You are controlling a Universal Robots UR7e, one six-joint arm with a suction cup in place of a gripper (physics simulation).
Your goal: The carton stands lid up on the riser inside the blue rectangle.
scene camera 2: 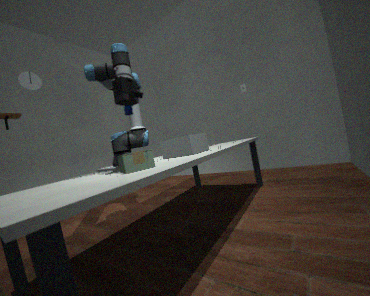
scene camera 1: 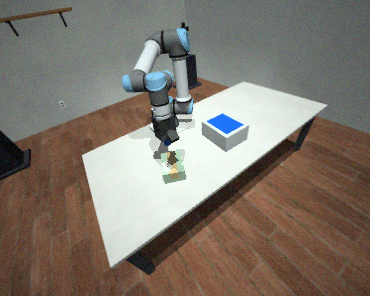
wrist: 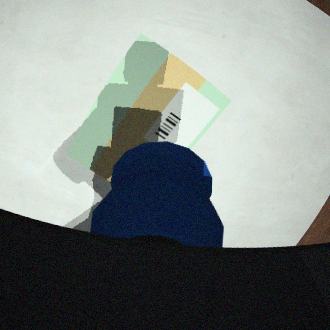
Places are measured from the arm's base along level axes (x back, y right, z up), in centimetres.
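Where they show: hand at its tool point: (scene camera 2: 129, 113) (scene camera 1: 167, 143) (wrist: 160, 188).
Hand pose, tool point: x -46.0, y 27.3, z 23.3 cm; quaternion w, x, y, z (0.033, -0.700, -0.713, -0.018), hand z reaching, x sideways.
Each offset is from my tool point to the top centre of the thing. Level surfaces: height alone.
The pale green carton @(dy -1.4, dx +4.0, dz -17.0 cm) (scene camera 1: 173, 176) (scene camera 2: 137, 161) (wrist: 135, 95) lies flat on the table, its orange tape band and white barcode label facing up. The arm's shadow falls across its top. The riser @(dy -45.9, dx +3.9, dz -12.9 cm) (scene camera 1: 216, 138) (scene camera 2: 198, 143) is a grey-white box apart from the carton, to its right in scene camera 1. The blue rectangle @(dy -45.9, dx +3.9, dz -12.9 cm) (scene camera 1: 225, 123) is on the riser's top with nothing on it. My gripper, a dark blue suction cup (scene camera 1: 167, 142) (scene camera 2: 128, 110) (wrist: 161, 160), is open and holds nothing. It hangs well above the table near the carton; in the wrist view it hides the carton's lower corner.
The white table @(dz -24.9 cm) (scene camera 1: 125, 220) (scene camera 2: 30, 200) bears the carton and riser. The arm's base stands at its back edge, beside a thin white plate (scene camera 1: 154, 128) partly hidden behind the gripper. A wall rail (scene camera 1: 40, 14) and dark stands are beyond the table.
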